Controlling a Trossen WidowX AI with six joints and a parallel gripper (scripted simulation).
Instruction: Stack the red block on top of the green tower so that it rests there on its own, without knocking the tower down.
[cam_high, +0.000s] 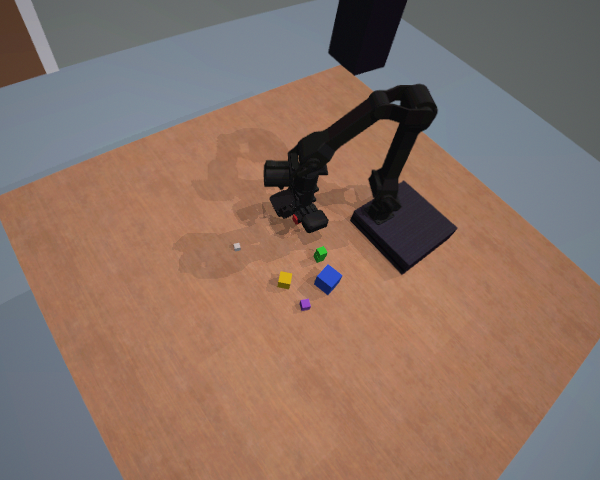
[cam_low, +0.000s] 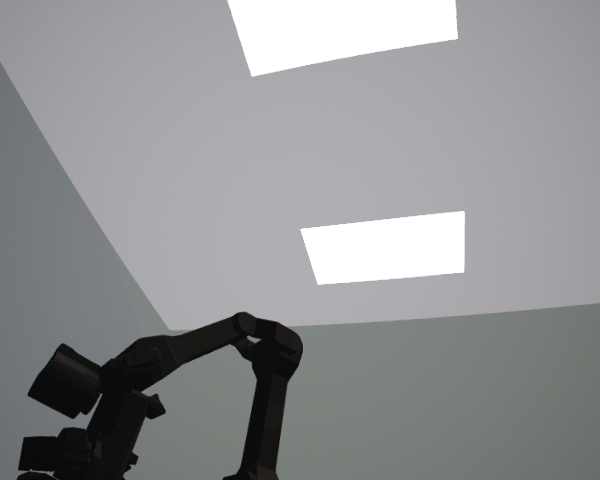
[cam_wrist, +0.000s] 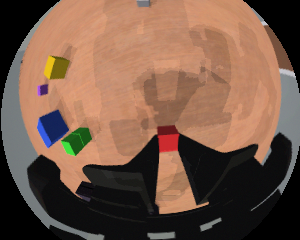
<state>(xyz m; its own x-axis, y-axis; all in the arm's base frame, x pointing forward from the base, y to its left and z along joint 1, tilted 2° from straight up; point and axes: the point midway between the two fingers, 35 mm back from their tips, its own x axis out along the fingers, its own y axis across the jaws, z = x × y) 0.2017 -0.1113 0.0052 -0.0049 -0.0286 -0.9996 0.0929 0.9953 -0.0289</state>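
My gripper tip is 40 mm short of the blue cube, 200 mm to the right of it and 10 mm below it. Also, from my gripper tip: red block right at my gripper tip; white cube 190 mm ahead, 10 mm to the right, 10 mm below; yellow cube 130 mm ahead, 140 mm to the left.
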